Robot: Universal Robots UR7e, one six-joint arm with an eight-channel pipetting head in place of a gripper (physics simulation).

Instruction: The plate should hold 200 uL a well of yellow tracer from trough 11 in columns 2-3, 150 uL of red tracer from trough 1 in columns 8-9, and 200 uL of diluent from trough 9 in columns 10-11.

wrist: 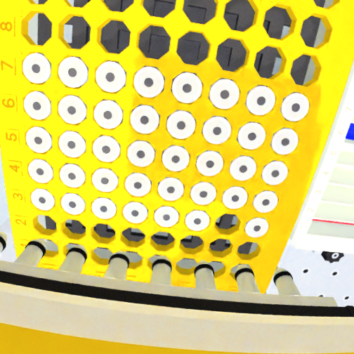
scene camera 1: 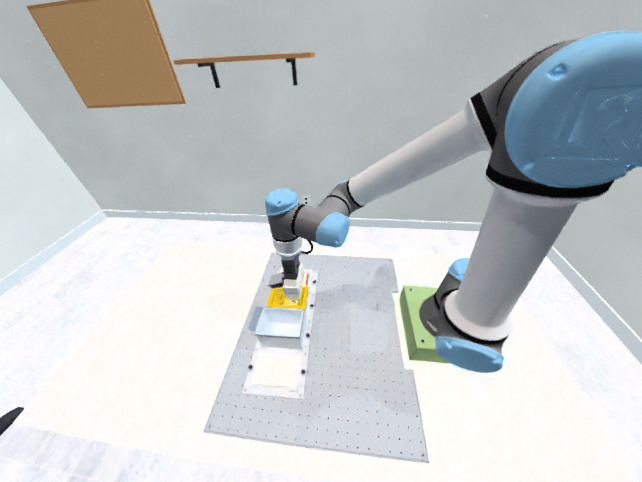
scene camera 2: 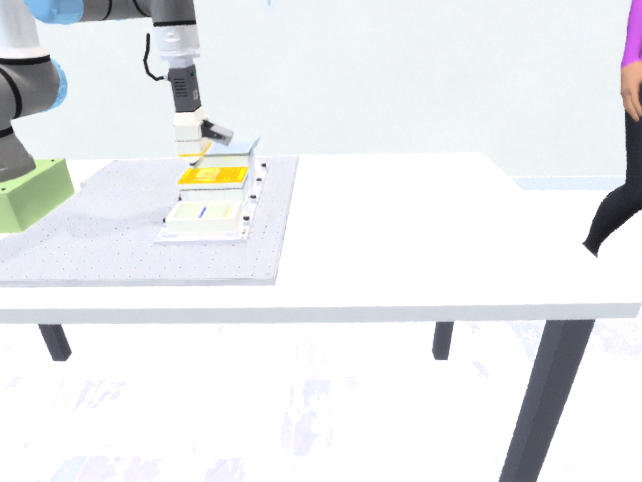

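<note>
The pipetting head (scene camera 1: 291, 294) (scene camera 2: 193, 159) (wrist: 161, 272) hangs a little above the near end of the yellow tip rack (scene camera 1: 274, 299) (scene camera 2: 237, 175) (wrist: 298, 200). Its nozzles show black rings and look bare in the wrist view. Rows 4 to 7 of the rack hold white tips. Row 3 holds tips too, but its second hole from the right is empty; rows 1, 2 and 8 are empty. The trough reservoir (scene camera 1: 306, 280) (scene camera 2: 202, 226) (wrist: 327, 229) stands beside the rack, with red and blue strips showing. The pale plate area (scene camera 1: 274, 369) is washed out; its wells cannot be made out.
An open pale bin (scene camera 1: 280, 322) (scene camera 2: 230, 150) stands on the other side of the rack from the reservoir. All stand on a perforated grey board (scene camera 1: 352, 409) (scene camera 2: 129, 259). The arm's green base (scene camera 1: 412, 332) (scene camera 2: 38, 199) is at the board's side. A person (scene camera 2: 630, 150) stands beyond the table.
</note>
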